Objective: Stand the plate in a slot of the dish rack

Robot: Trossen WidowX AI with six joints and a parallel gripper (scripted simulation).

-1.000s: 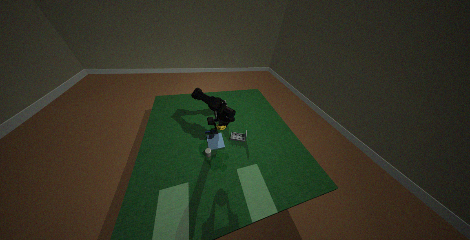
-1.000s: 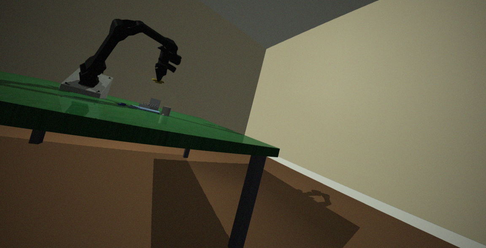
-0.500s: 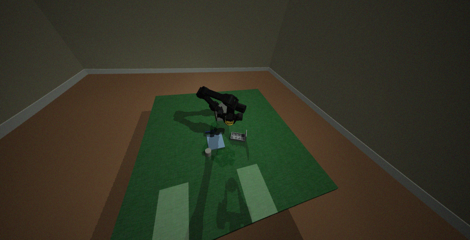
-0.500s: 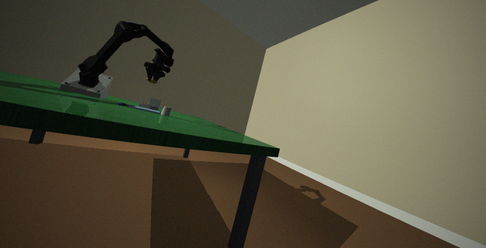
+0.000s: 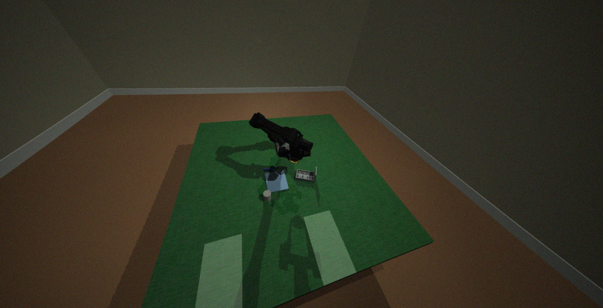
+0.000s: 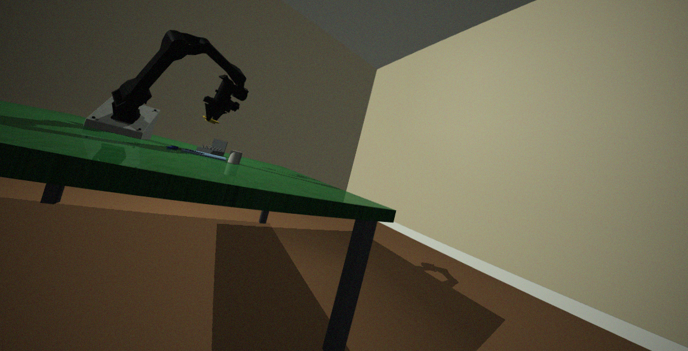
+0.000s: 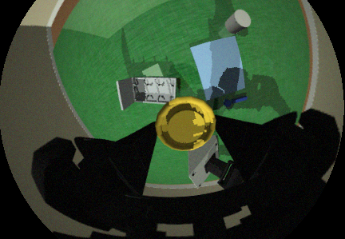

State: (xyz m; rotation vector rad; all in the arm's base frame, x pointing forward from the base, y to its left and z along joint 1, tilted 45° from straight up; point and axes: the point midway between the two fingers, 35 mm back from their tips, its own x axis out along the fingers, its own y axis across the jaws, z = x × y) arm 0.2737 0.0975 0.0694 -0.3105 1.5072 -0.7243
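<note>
Now: the grey dish rack 40 mm ahead of my gripper tip, 80 mm to the left of it and 130 mm below it. Also, from my gripper tip: light blue mat (30 mm ahead, 120 mm to the right, 150 mm below); then yellow plate (10 mm above); then blue spoon (80 mm behind, 140 mm to the right, 150 mm below).
</note>
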